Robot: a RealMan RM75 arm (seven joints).
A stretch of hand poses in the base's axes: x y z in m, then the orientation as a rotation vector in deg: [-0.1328, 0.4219, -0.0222, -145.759, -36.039, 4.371]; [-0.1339, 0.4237, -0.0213, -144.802, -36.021, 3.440]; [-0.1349, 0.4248, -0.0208, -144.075, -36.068, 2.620]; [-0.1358, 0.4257, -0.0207, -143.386, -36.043, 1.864]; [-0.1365, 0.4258, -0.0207, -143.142, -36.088, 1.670]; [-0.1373, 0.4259, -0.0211, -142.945, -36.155, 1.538]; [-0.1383, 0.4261, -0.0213, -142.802, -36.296, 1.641]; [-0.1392, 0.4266, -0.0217, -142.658, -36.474, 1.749]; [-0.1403, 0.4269, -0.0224, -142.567, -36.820, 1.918]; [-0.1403, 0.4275, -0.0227, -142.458, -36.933, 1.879]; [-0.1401, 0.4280, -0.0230, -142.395, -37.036, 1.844]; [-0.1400, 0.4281, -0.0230, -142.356, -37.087, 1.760]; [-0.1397, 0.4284, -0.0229, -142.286, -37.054, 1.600]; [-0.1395, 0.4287, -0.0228, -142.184, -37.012, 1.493]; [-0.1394, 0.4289, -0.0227, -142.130, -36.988, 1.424]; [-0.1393, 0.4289, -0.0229, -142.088, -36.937, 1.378]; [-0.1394, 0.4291, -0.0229, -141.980, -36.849, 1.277]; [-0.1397, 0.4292, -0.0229, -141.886, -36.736, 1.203]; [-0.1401, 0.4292, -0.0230, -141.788, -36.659, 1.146]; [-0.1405, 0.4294, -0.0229, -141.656, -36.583, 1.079]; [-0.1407, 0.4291, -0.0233, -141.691, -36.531, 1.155]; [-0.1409, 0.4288, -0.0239, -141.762, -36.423, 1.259]
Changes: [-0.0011, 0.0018, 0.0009, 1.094, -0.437, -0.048]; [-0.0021, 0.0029, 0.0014, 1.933, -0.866, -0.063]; [-0.0030, 0.0038, 0.0015, 2.734, -1.246, -0.123]; [-0.0037, 0.0039, 0.0015, 2.994, -1.342, -0.092]; [-0.0045, 0.0040, 0.0011, 3.195, -1.411, -0.040]; [-0.0055, 0.0042, 0.0009, 3.288, -1.344, 0.101]; [-0.0064, 0.0047, 0.0005, 3.375, -1.282, 0.269]; [-0.0075, 0.0050, -0.0002, 3.371, -1.228, 0.559]; [-0.0075, 0.0056, -0.0005, 3.462, -1.260, 0.648]; [-0.0073, 0.0061, -0.0008, 3.510, -1.297, 0.724]; [-0.0072, 0.0062, -0.0008, 3.554, -1.360, 0.750]; [-0.0069, 0.0065, -0.0007, 3.655, -1.450, 0.706]; [-0.0067, 0.0068, -0.0006, 3.779, -1.494, 0.672]; [-0.0066, 0.0070, -0.0005, 3.848, -1.526, 0.650]; [-0.0065, 0.0070, -0.0007, 3.905, -1.537, 0.611]; [-0.0066, 0.0072, -0.0007, 4.042, -1.566, 0.546]; [-0.0069, 0.0073, -0.0007, 4.165, -1.572, 0.467]; [-0.0073, 0.0073, -0.0008, 4.282, -1.574, 0.416]; [-0.0077, 0.0075, -0.0007, 4.433, -1.577, 0.370]; [-0.0079, 0.0072, -0.0011, 4.395, -1.518, 0.342]; [-0.0081, 0.0069, -0.0017, 4.328, -1.433, 0.275]
